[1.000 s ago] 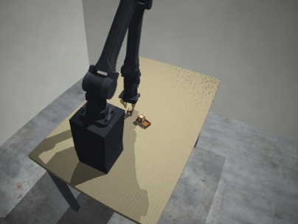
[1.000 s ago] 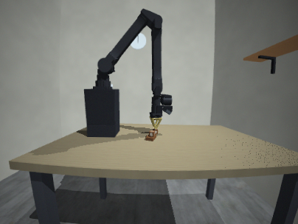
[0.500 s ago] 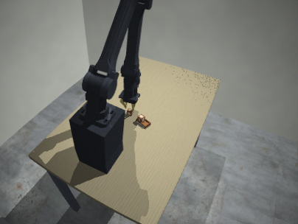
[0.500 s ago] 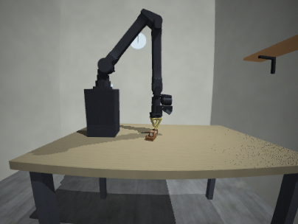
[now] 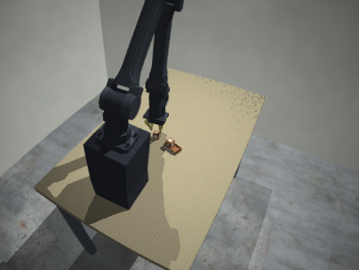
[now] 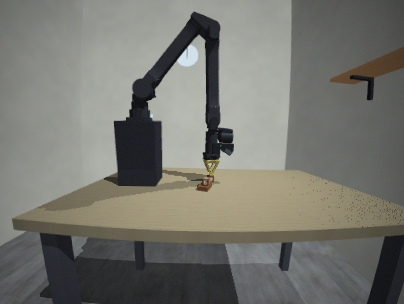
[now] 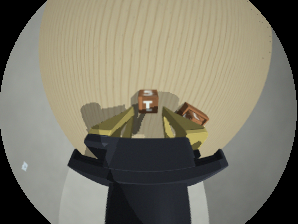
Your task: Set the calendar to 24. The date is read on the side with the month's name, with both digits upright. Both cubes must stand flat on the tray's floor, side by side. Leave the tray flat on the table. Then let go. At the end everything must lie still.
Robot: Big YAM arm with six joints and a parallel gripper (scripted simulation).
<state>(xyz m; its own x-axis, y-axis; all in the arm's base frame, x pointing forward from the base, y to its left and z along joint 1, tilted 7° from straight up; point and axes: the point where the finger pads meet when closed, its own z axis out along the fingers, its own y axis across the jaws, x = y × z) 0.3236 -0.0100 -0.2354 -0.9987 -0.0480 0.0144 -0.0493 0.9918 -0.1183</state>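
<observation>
My hand is 30 mm above the brown digit cube. Also, from my hand: brown tray: 40 mm behind, 100 mm to the right, 40 mm below.
</observation>
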